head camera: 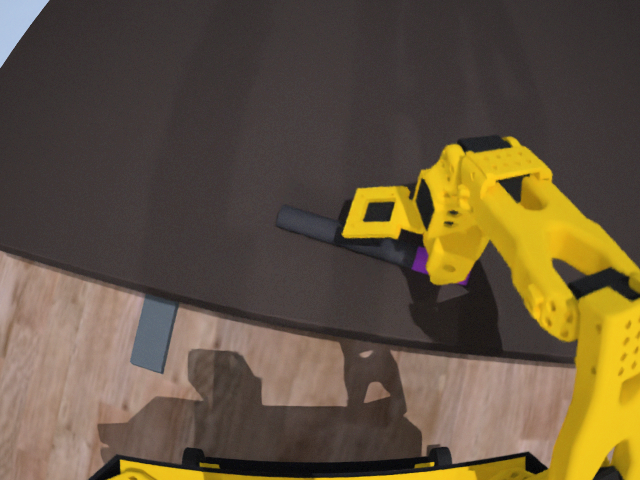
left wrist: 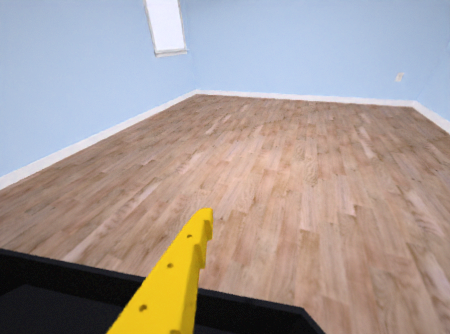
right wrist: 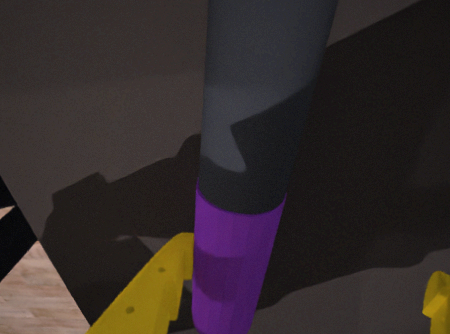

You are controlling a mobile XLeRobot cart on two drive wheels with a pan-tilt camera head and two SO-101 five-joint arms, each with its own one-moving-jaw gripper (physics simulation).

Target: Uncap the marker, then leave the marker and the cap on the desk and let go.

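Frame: origin at the left arm's base, x ahead, y left, z up, level; millimetres.
Seen in the pictures: left end effector, tool point: (left wrist: 212, 219); right end effector, tool point: (head camera: 437, 276) (right wrist: 194, 250).
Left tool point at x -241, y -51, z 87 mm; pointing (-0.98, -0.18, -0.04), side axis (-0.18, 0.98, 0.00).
Offsets run from my left tool point to a thing's top centre. Level surfaces: height alone.
The marker's dark grey body @[504 mm ahead, 147 mm right, 121 mm down] (head camera: 310, 224) (right wrist: 260, 75) lies along the desk @[142 mm down] (head camera: 155, 155) (right wrist: 100, 110), slanting in the head view. Its purple cap @[485 mm ahead, 203 mm right, 122 mm down] (head camera: 420, 259) (right wrist: 235, 265) is at the right end, flush against the body with no gap showing. My right gripper (right wrist: 312, 260) is open around the cap; the left-hand jaw is close beside the cap and the other stands well away from it. In the head view my right arm hides part of the marker. My left gripper shows one notched yellow jaw (left wrist: 200, 225); it is fully open, away from the desk.
The desk's curved front edge (head camera: 258, 319) runs below the marker. A blue-grey strip (head camera: 155, 333) shows under that edge, above the wooden floor @[862 mm down] (head camera: 51, 330) (left wrist: 275, 175). The cart's black rim (left wrist: 250, 300) is under the left jaw. Blue walls (left wrist: 300, 50) stand beyond.
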